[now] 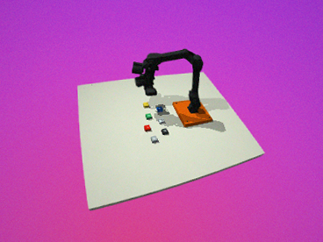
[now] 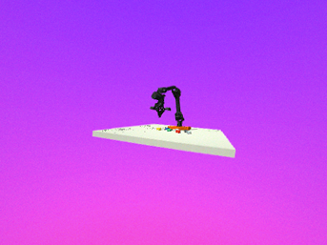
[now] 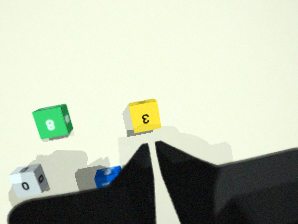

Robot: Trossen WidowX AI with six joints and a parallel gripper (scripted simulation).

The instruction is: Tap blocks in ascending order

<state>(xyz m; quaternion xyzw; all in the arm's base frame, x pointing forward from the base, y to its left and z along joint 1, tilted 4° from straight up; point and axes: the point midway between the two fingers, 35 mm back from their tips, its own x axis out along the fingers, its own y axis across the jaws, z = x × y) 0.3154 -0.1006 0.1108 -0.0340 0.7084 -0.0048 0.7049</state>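
My gripper tip is 100 mm above the yellow block and 10 mm past it. Also, from my gripper tip: green block (100 mm to the left, 100 mm below); then white block (150 mm to the left, 100 mm below, 70 mm behind); then blue block (100 mm below, 90 mm behind, 50 mm to the left).
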